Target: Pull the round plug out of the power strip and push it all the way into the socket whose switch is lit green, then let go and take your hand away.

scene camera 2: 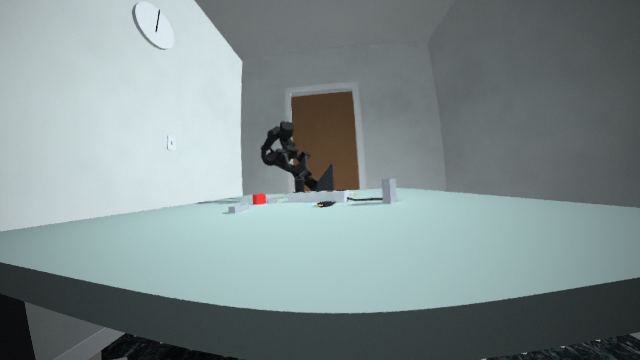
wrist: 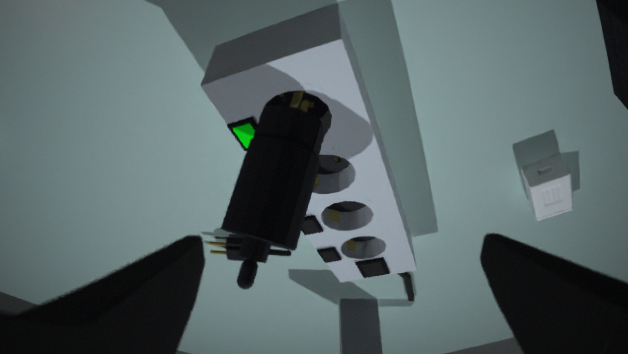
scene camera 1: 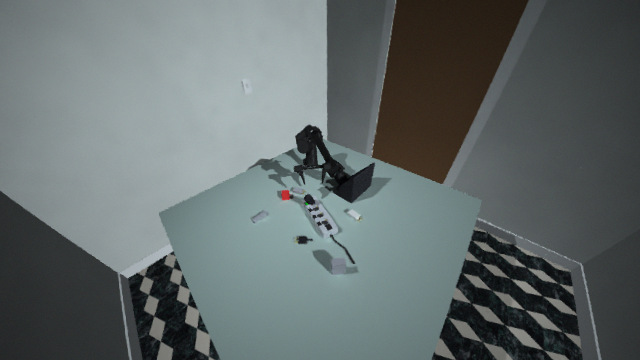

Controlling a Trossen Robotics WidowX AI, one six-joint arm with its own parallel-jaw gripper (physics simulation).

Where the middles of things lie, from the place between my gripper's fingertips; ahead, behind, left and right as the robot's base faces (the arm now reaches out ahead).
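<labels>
With the round black plug [wrist: 269, 202], my gripper is 6 cm above it, 1 cm to the right of it and still 5 cm short of it. Going by their middles, the plug is the nearest to my gripper of the things named here. There is also the white adapter [wrist: 548, 183], which lies 13 cm below my gripper, 23 cm to the left of it and 4 cm behind it.
</labels>
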